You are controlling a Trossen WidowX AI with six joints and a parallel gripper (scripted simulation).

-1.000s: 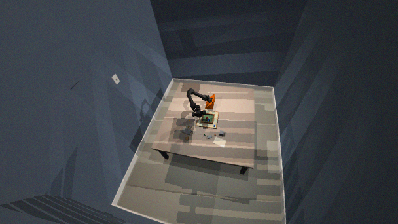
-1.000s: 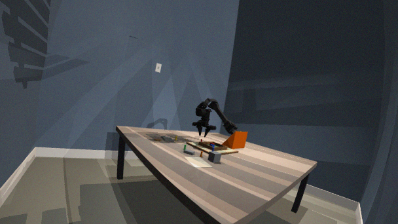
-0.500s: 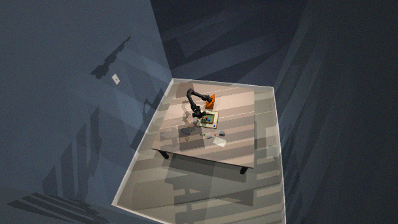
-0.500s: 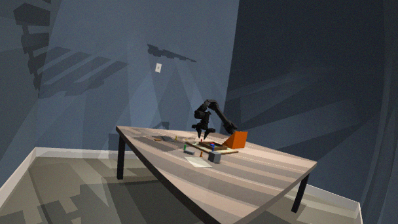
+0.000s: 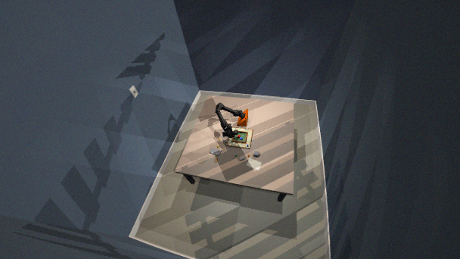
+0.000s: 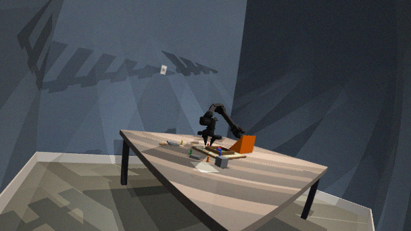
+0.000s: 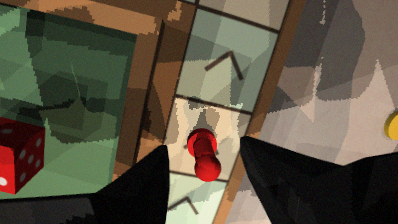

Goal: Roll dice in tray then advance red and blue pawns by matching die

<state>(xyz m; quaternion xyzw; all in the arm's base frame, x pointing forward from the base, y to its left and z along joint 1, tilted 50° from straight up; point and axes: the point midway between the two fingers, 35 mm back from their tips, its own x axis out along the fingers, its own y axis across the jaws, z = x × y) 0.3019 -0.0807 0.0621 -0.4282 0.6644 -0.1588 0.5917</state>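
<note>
Now: gripper tip 8 cm short of the blue pawn and 23 cm to the right of it. The rest, counted from my gripper tip: yellow pawn 16 cm ahead, 12 cm to the right, 1 cm below; then green tray 3 cm behind, 11 cm to the left, 2 cm below; then red pawn right at my gripper tip.
</note>
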